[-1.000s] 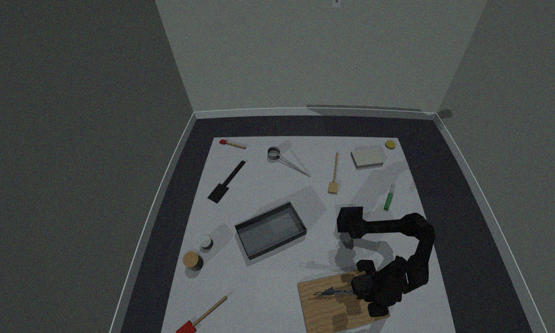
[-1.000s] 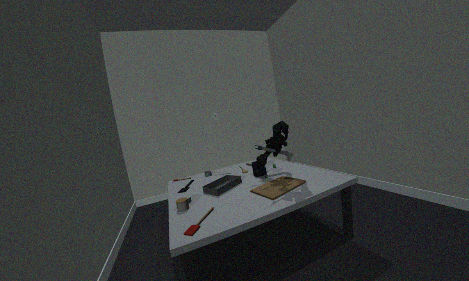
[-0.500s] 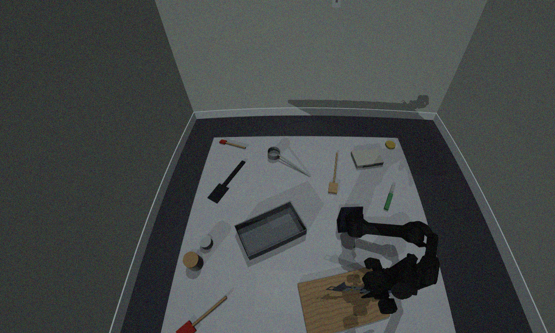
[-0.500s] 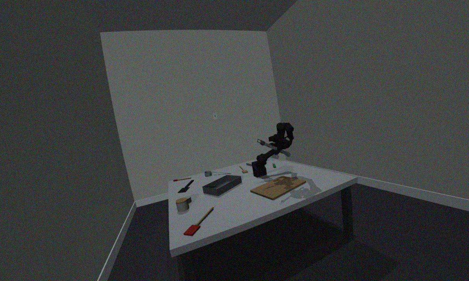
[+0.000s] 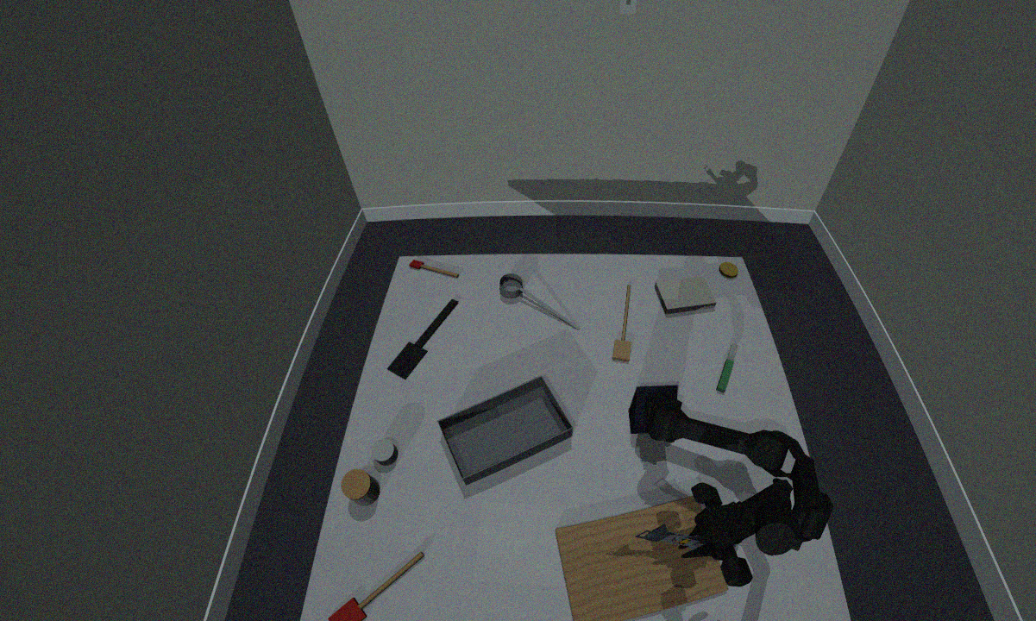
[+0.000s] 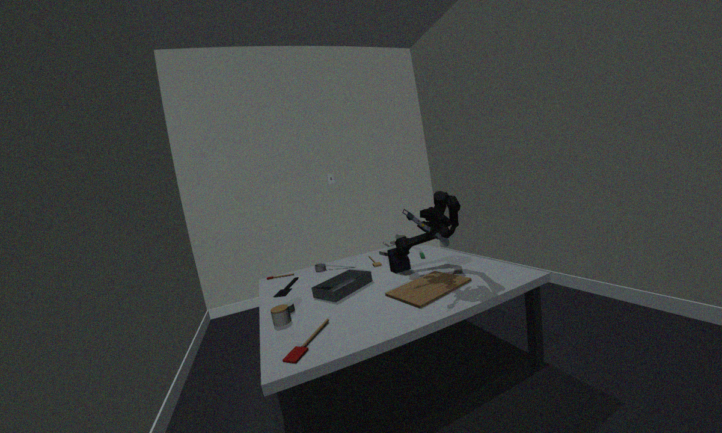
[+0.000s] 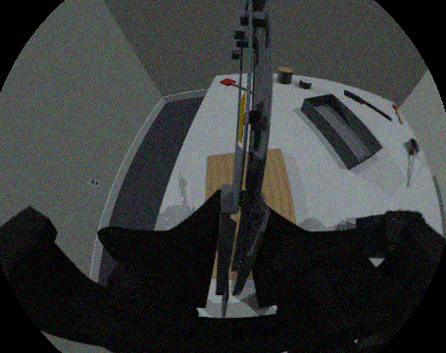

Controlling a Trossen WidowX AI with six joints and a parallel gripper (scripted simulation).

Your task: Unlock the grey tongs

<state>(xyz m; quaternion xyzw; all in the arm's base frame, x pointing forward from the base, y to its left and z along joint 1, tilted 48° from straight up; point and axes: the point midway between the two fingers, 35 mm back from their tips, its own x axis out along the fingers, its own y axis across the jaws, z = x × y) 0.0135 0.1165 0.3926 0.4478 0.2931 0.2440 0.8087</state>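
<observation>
My gripper tip is now 240 mm above the wooden board, 30 mm short of it and 10 mm to the left of it. Round my gripper tip: red spatula 660 mm ahead, 240 mm below, 90 mm to the left; wooden-lidded jar 720 mm ahead, 210 mm below, 180 mm to the right; dark roasting tin 360 mm to the right, 350 mm ahead, 220 mm below.
</observation>
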